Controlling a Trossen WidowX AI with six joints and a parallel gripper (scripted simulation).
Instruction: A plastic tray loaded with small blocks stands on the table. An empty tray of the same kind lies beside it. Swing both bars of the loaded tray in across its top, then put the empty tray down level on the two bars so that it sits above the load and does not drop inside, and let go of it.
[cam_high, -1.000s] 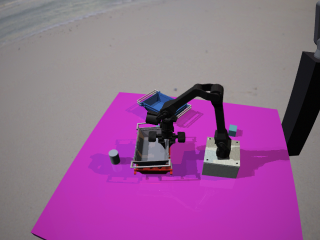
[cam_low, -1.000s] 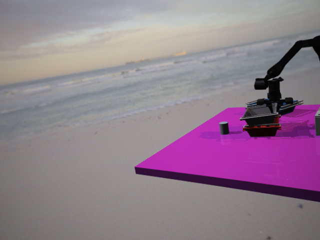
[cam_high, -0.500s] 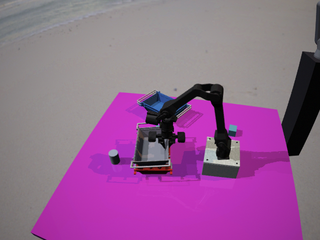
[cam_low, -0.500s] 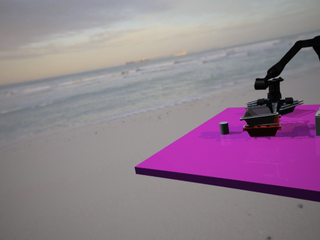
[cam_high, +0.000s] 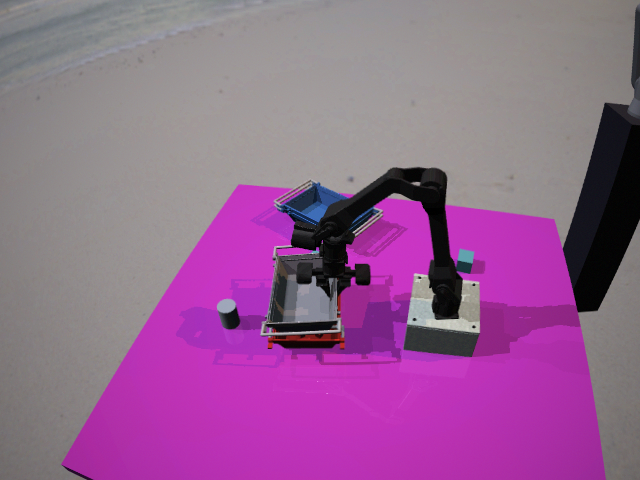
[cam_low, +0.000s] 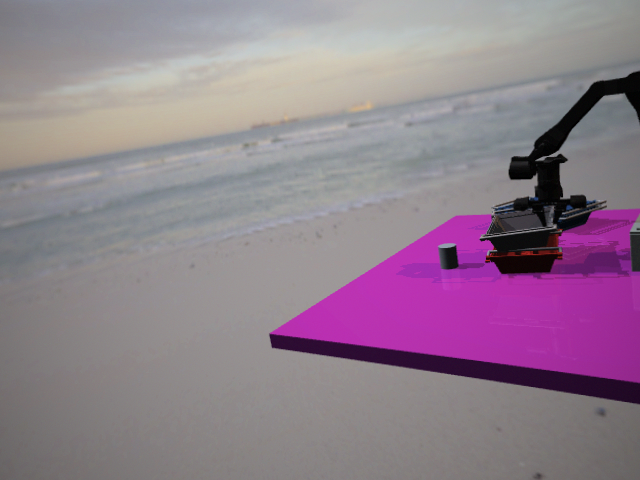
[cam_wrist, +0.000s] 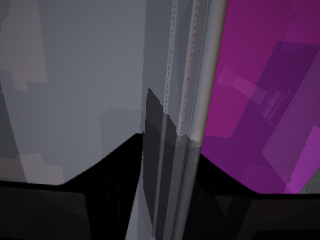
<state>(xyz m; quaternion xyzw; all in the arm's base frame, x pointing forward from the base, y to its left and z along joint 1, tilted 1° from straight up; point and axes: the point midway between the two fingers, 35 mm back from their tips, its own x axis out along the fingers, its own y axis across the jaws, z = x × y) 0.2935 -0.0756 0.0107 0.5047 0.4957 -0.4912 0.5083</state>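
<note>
Now: gripper tip 70 mm short of the grey tray and 30 mm below it. From my gripper tip the other things lie so: grey cylinder: 290 mm ahead, 20 mm to the left, 50 mm below.
</note>
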